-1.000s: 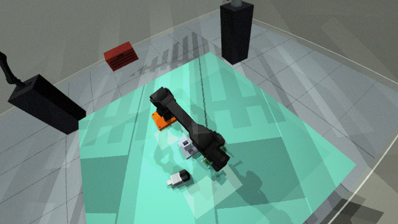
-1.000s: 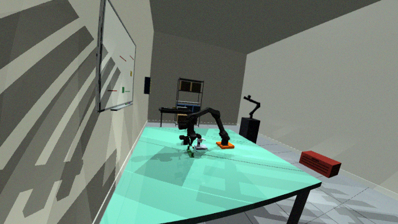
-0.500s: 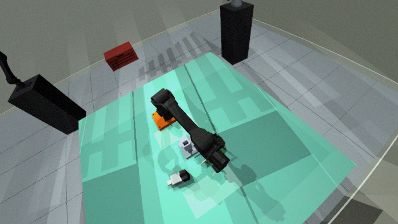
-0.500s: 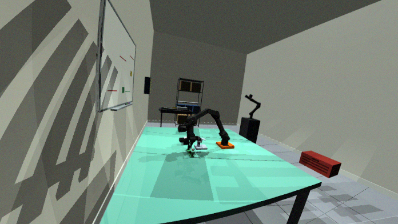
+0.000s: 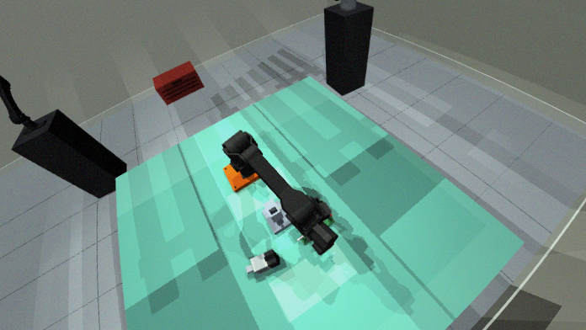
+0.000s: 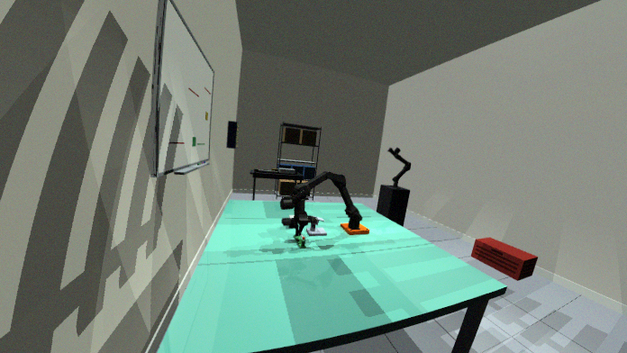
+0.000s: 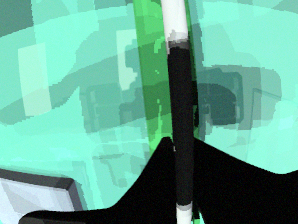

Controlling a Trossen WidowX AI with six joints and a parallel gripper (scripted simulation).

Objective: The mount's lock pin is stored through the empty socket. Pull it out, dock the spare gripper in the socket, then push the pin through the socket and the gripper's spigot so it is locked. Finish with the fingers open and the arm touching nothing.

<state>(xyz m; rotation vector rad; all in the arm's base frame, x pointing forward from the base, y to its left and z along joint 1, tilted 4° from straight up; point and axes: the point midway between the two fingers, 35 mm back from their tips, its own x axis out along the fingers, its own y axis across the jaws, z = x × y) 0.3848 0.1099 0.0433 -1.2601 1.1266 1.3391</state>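
The green bracket strip is 2 cm to the left of my gripper tip. Also, from my gripper tip: mount socket (12 cm behind, 8 cm to the right, 3 cm above); then spare gripper (1 cm ahead, 21 cm to the right).
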